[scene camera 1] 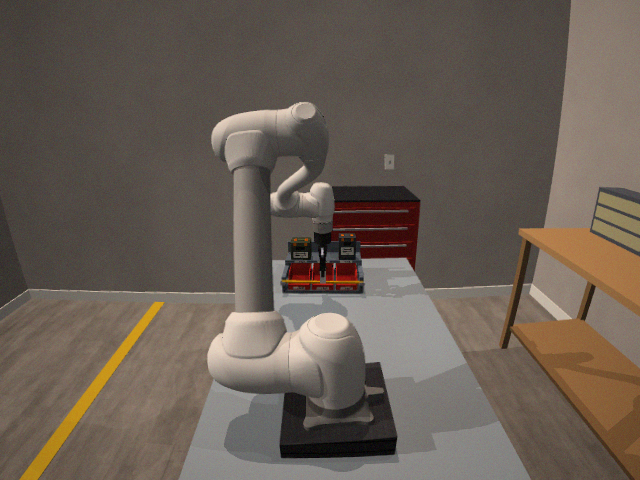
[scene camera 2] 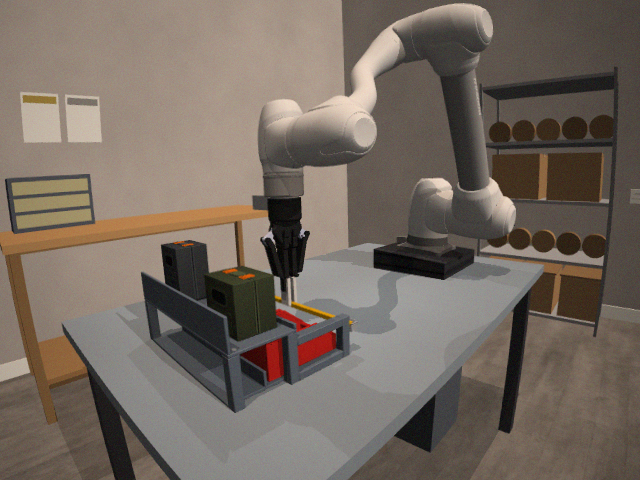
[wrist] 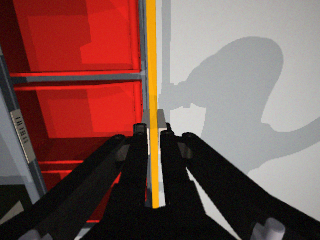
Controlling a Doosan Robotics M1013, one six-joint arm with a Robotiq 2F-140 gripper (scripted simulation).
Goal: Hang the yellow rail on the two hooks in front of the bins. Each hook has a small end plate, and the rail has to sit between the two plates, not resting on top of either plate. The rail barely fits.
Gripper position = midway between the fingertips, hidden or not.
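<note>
What I see here is my gripper (scene camera 2: 289, 303), and the wrist view shows me that same gripper (wrist: 153, 118) too.
</note>
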